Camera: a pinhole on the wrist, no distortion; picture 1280 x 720 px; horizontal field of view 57.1 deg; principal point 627.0 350.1 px. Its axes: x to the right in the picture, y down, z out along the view. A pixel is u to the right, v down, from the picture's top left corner.
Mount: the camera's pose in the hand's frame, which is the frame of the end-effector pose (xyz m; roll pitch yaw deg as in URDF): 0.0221 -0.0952 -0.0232 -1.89 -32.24 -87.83
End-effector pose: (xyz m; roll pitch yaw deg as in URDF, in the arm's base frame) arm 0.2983 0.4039 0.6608 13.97 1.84 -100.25
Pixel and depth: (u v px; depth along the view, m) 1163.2 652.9 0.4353
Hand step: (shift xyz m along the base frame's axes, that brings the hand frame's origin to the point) -0.1616 -0.1330 0.4226
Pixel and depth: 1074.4 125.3 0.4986
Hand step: -0.1028 0.0643 0.4911
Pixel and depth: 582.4 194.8 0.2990
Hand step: 0.0177 0.0032 0.2360
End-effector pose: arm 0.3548 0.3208 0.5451 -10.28 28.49 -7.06
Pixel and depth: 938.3 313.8 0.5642
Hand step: 0.2778 0.1405 0.4413
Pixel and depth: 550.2 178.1 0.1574
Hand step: 0.0518 0.0096 0.0909
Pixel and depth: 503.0 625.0 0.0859
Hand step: 0.0574 -0.0401 0.0240
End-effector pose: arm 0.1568 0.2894 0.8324 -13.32 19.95 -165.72
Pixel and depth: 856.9 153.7 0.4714
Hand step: -0.0453 -0.1904 0.3898
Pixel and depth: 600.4 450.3 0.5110
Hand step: -0.1122 -0.3131 0.3019
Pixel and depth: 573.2 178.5 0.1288
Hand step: -0.0333 -0.0063 0.0791
